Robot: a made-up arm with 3 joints. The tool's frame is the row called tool. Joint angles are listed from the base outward.
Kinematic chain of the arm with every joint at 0, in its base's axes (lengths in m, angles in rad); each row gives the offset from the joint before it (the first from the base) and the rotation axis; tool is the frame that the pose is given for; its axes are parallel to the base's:
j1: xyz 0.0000 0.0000 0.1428 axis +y
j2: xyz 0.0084 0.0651 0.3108 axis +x
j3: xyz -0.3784 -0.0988 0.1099 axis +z
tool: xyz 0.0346 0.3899 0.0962
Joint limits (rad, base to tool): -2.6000..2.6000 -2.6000..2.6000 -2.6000..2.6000
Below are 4 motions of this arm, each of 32 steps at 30 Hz.
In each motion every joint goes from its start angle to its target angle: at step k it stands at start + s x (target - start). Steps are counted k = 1, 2, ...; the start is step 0. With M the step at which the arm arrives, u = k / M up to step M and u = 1 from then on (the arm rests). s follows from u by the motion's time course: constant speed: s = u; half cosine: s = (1 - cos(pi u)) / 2; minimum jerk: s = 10 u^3 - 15 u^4 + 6 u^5.
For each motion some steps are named. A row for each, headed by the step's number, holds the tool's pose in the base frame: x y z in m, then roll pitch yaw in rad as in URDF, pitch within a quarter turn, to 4 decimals.
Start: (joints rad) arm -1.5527 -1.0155 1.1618
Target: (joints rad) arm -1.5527 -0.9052 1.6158
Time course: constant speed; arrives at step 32
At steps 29, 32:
29: -0.5017 0.1888 -0.6082 -1.5598 0.0168 0.6554
32: -0.5161 0.1767 -0.6090 -1.5596 0.0592 0.6662

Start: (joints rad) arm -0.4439 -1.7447 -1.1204
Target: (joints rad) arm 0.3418 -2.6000 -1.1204
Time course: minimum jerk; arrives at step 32
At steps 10, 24, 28, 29, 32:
10: -0.0653 0.2474 0.3390 -2.7547 -1.2324 1.0621
24: 0.0273 0.1544 0.2606 -2.5906 -0.4120 0.9171
28: 0.0334 0.1400 0.2526 -2.5780 -0.3135 0.9343
29: 0.0340 0.1385 0.2518 -2.5765 -0.3036 0.9364
32: 0.0344 0.1373 0.2512 -2.5754 -0.2956 0.9381

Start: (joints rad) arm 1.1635 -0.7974 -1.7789
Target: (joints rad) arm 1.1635 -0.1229 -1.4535
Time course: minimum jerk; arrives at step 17
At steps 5, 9, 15, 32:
5: 0.5487 0.0473 0.3690 -1.2327 -0.4048 -0.9736
9: 0.5197 0.0183 0.3465 -1.1942 -0.1889 -1.1890
15: 0.4922 0.0038 0.3319 -1.1667 0.0516 -1.4051
32: 0.4915 0.0035 0.3317 -1.1660 0.0593 -1.4117

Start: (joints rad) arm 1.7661 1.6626 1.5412
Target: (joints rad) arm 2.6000 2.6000 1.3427
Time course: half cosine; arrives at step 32
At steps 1, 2, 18, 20, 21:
1: 0.3833 -0.1352 0.8399 1.5519 0.2265 -0.0965
2: 0.3867 -0.1347 0.8377 1.5499 0.2338 -0.1036
18: 0.6184 -0.0945 0.6047 1.0559 0.6639 -0.8662
20: 0.6454 -0.0872 0.5595 0.9228 0.6776 -1.0224
21: 0.6571 -0.0836 0.5375 0.8585 0.6768 -1.0964

